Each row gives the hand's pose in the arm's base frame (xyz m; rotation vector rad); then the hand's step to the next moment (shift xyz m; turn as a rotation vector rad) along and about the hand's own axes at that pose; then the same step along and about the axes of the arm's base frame.
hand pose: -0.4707 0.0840 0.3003 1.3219 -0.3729 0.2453
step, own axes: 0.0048 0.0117 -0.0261 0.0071 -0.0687 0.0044
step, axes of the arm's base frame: 0.0032 0.0279 0.0072 0.0322 -0.0206 -0.0577
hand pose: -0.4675 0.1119 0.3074 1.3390 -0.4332 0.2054
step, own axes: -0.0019 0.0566 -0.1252 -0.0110 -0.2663 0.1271
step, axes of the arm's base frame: -0.0004 0.1343 0.0290 0.0696 -0.1825 -0.2215
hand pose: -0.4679 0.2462 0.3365 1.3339 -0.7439 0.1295
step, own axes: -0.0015 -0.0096 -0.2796 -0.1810 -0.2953 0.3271
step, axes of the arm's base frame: 0.1194 0.2521 -0.0213 -0.1293 -0.3172 -0.3311
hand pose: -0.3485 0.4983 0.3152 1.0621 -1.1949 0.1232
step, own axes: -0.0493 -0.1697 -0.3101 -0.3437 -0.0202 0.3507
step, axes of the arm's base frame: 0.2935 0.1532 -0.1334 -0.3754 -0.1150 -0.2955
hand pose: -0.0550 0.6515 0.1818 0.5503 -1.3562 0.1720
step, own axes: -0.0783 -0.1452 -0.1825 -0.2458 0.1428 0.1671
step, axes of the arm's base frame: 0.2045 -0.0244 -0.1346 -0.2622 0.0925 -0.1773
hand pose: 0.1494 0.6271 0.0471 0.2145 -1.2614 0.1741
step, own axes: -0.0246 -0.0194 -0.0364 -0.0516 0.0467 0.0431
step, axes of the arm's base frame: 0.0311 -0.0098 -0.0353 -0.0666 0.0335 -0.0338
